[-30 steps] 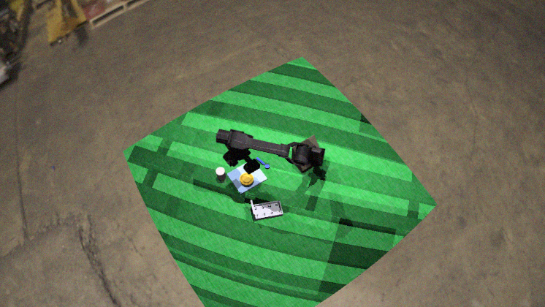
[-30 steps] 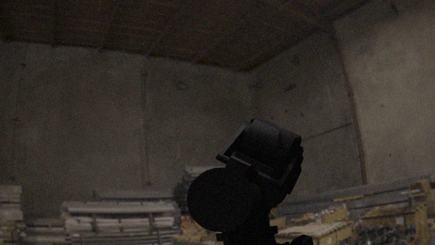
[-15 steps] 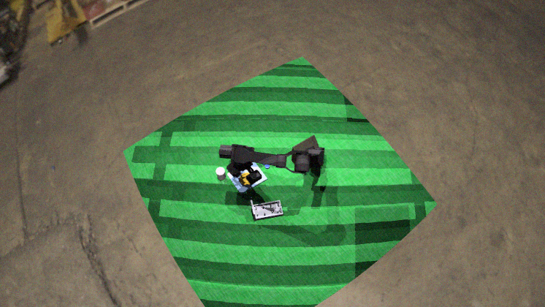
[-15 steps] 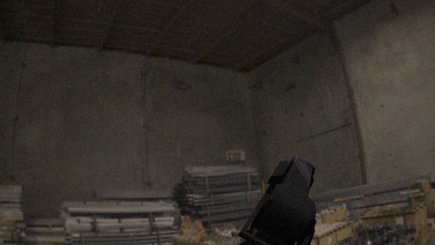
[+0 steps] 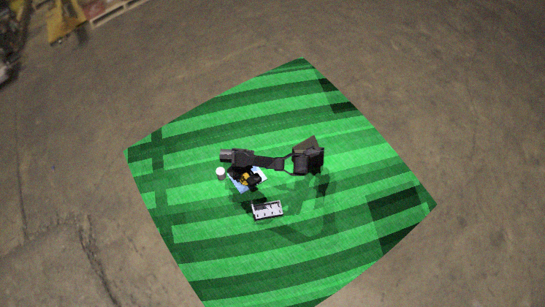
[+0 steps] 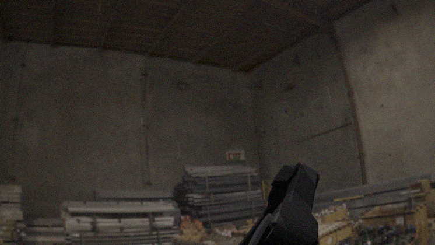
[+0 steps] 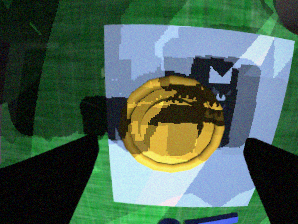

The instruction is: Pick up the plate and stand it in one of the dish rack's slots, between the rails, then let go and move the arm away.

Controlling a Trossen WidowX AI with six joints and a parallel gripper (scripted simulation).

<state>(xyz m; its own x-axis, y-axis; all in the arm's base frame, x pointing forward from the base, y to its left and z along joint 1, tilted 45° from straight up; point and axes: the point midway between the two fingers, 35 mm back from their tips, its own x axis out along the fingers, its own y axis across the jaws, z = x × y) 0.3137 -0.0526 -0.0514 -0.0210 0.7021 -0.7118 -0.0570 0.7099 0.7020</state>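
The yellow plate is 20 mm below my gripper tip. From my gripper tip the other things lie so: blue spoon 120 mm behind, 40 mm to the right, 40 mm below; white cup 90 mm ahead, 90 mm to the right, 20 mm below; light blue mat 10 mm behind, 20 mm to the right, 40 mm below.
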